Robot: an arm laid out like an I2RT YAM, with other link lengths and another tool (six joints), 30 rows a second.
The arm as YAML. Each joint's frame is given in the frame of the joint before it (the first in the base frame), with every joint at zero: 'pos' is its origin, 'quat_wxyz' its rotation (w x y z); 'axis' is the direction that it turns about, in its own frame. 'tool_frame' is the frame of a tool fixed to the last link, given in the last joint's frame.
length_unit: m
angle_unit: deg
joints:
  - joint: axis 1
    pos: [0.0, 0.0, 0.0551]
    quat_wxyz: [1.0, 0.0, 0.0, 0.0]
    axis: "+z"
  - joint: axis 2
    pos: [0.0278, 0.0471, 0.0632]
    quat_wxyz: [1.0, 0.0, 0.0, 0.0]
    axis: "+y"
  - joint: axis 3
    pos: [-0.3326, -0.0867, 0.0]
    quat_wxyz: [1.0, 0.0, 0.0, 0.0]
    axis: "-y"
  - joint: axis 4
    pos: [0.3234, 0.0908, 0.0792]
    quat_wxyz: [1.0, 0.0, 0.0, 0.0]
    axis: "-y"
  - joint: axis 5
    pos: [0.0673, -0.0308, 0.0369]
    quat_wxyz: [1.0, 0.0, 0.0, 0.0]
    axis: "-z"
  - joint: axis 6
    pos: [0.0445, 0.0, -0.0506]
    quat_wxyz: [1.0, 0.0, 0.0, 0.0]
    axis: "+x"
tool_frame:
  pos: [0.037, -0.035, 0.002]
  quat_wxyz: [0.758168, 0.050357, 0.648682, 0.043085]
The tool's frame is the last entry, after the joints.
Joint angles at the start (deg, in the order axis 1, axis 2, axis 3, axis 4, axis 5, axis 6):
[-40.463, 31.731, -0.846, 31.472, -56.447, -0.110]
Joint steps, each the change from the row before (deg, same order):
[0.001, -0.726, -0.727, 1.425, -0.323, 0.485]
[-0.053, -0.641, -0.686, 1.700, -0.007, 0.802]
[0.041, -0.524, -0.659, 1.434, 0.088, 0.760]
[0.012, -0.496, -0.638, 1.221, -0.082, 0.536]
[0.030, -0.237, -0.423, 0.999, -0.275, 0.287]
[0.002, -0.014, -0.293, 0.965, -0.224, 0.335]
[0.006, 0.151, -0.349, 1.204, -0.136, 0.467]
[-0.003, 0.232, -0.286, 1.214, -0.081, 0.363]
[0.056, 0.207, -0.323, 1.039, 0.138, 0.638]
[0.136, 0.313, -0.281, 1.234, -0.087, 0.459]
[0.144, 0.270, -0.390, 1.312, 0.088, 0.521]
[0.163, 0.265, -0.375, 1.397, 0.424, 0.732]
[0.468, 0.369, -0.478, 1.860, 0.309, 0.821]
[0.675, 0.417, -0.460, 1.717, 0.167, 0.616]
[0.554, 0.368, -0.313, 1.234, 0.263, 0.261]
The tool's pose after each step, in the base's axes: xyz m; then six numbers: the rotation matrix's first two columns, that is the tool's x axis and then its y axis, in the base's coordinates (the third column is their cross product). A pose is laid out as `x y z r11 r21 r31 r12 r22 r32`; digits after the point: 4 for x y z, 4 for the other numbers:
0.1966 -0.0765 0.1711 0.1141 0.1715 -0.9786 -0.2787 0.9510 0.1341
0.1952 -0.0756 0.1712 0.1319 0.1662 -0.9772 -0.2804 0.9518 0.1240
0.1940 -0.0745 0.1706 0.1452 0.1642 -0.9757 -0.2816 0.9522 0.1184
0.1928 -0.0733 0.1697 0.1563 0.1613 -0.9745 -0.2848 0.9520 0.1119
0.1922 -0.0722 0.1693 0.1642 0.1576 -0.9738 -0.2910 0.9510 0.1048
0.1918 -0.0714 0.1691 0.1706 0.1559 -0.9729 -0.2958 0.9500 0.1003
0.1914 -0.0709 0.1686 0.1767 0.1560 -0.9718 -0.2993 0.9491 0.0980
0.1911 -0.0705 0.1685 0.1835 0.1544 -0.9708 -0.3016 0.9488 0.0939
0.1908 -0.0702 0.1675 0.1872 0.1592 -0.9693 -0.3014 0.9485 0.0976
0.1907 -0.0693 0.1672 0.1923 0.1603 -0.9682 -0.3062 0.9471 0.0960
0.1903 -0.0686 0.1663 0.1979 0.1621 -0.9667 -0.3084 0.9464 0.0956
0.1899 -0.0682 0.1656 0.2053 0.1658 -0.9645 -0.3060 0.9470 0.0977
0.1897 -0.0665 0.1650 0.2141 0.1697 -0.9620 -0.3110 0.9454 0.0975
0.1897 -0.0639 0.1642 0.2205 0.1732 -0.9599 -0.3213 0.9421 0.0961
0.1897 -0.0620 0.1637 0.2260 0.1735 -0.9586 -0.3273 0.9403 0.0931

